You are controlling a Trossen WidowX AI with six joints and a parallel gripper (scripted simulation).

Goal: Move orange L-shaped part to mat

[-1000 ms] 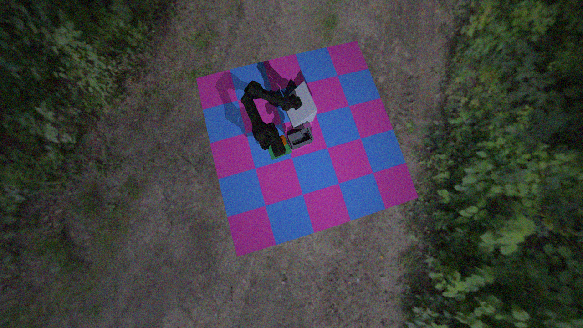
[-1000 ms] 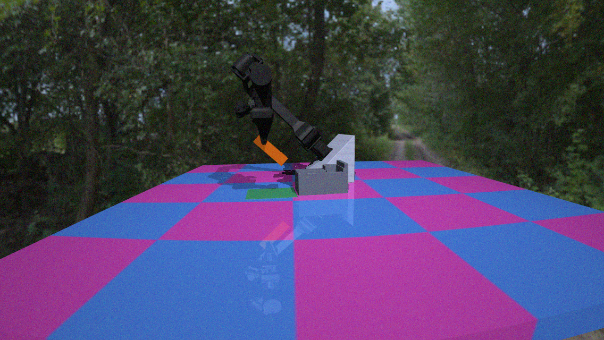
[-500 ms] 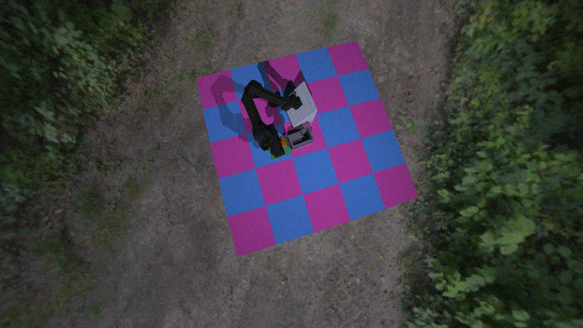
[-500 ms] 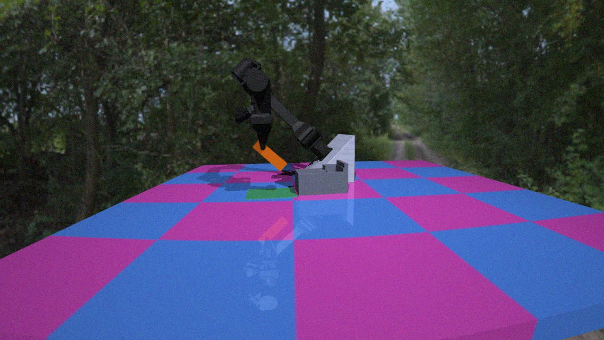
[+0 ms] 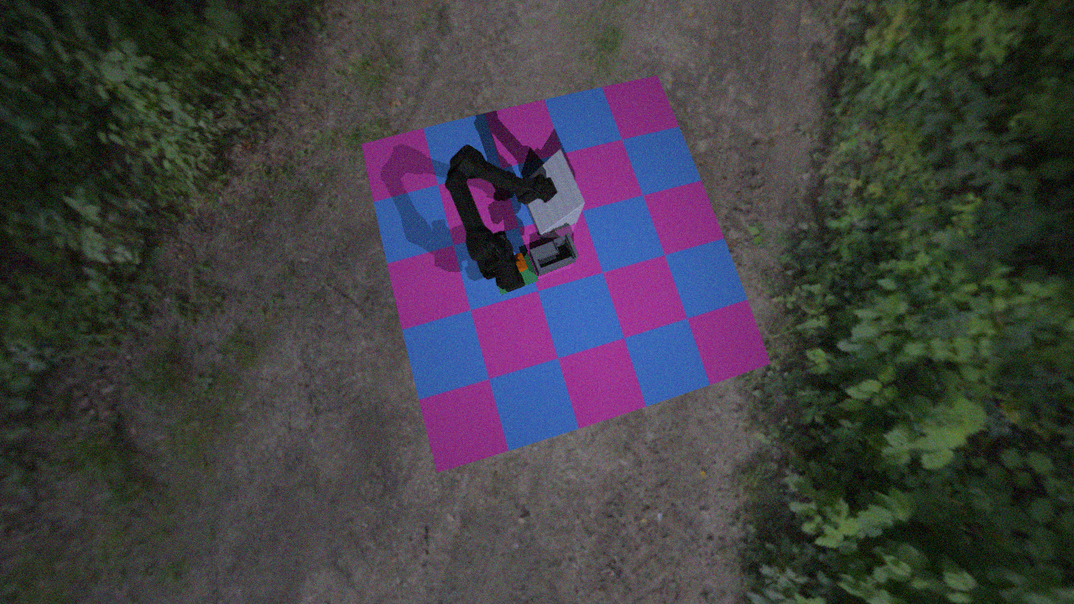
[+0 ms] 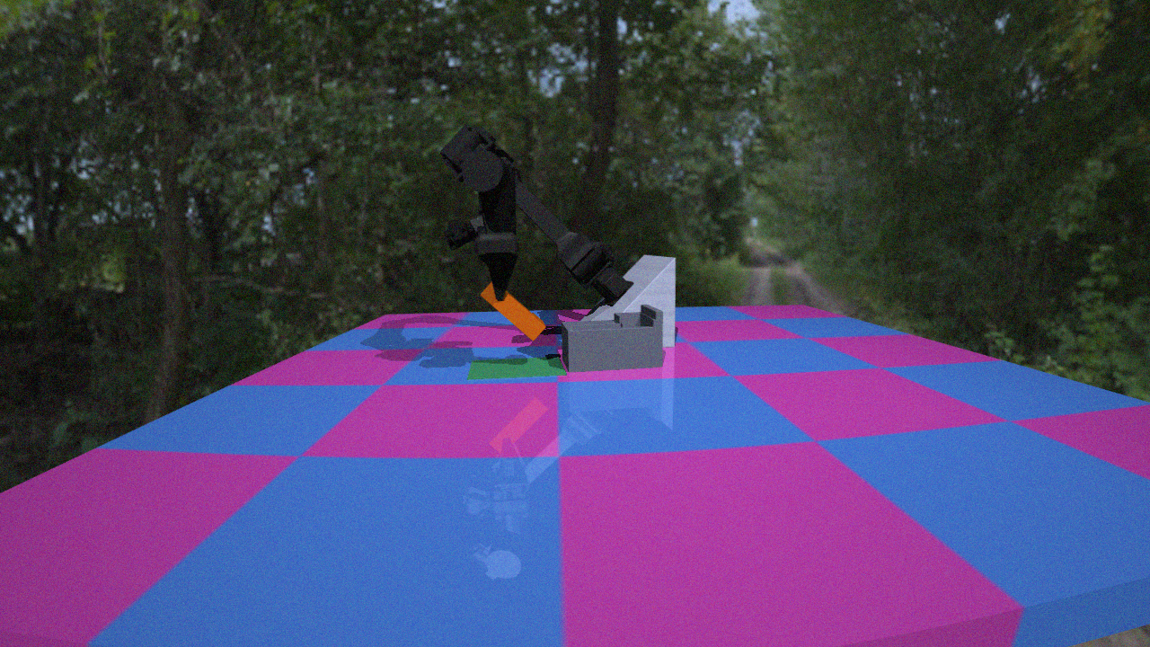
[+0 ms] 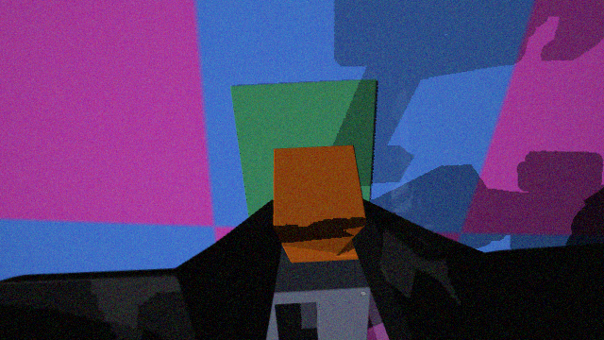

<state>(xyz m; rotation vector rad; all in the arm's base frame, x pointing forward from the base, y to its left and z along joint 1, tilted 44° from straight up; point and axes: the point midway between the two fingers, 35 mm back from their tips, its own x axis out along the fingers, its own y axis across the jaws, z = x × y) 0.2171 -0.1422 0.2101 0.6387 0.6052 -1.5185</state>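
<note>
Now: gripper tip 130 mm above the green mat and 20 mm to the right of it. Also, from my gripper tip: orange L-shaped part 30 mm to the left, 30 mm below, 10 mm behind.
</note>
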